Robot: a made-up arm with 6 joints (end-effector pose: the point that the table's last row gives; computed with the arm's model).
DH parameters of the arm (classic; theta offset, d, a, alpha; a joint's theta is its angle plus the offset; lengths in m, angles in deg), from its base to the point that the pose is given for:
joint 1: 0 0.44 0.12 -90
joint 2: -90 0 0.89 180
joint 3: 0 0 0.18 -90
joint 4: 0 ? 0 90
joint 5: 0 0 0 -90
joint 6: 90 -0.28 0 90
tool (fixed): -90 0 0 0
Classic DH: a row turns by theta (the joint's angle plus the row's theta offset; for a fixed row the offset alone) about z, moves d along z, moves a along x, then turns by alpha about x.
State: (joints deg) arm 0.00 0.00 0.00 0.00 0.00 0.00
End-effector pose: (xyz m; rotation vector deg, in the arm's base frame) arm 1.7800 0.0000 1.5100 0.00 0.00 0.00
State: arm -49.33 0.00 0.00 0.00 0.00 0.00
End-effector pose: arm 1.1600 -1.3501 1.5100 0.00 0.00 -49.33
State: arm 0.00 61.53 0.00 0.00 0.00 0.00
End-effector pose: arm 1.8519 0.0000 -0.5092 0.00 61.53 0.00
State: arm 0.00 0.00 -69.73 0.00 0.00 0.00
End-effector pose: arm 0.8640 0.0000 -0.1648 0.00 69.73 0.00
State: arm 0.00 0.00 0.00 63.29 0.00 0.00
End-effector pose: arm 1.7800 0.0000 1.5100 -63.29 0.00 0.00
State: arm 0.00 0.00 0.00 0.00 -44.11 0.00
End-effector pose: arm 1.7010 0.0000 1.3151 0.00 44.11 0.00
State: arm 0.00 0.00 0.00 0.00 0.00 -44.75
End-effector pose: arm 1.7800 0.0000 1.5100 44.75 0.00 0.00
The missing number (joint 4, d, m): -1.38
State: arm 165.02 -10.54 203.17 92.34 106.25 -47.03
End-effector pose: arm 0.9273 -0.5262 0.4520 52.80 -103.03 -70.23
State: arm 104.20 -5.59 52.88 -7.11 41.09 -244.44
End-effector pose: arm -0.1144 0.5448 2.8715 1.51 -82.57 -10.14
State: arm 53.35 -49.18 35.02 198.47 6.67 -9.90
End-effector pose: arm -0.3107 -0.4349 2.6865 -113.07 -46.17 -90.88
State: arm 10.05 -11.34 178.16 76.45 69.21 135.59
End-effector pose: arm -1.4961 -0.0067 0.8304 -46.29 -42.88 116.25
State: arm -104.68 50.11 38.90 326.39 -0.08 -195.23
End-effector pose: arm -0.6248 -2.3857 0.8643 -78.48 111.60 -40.76
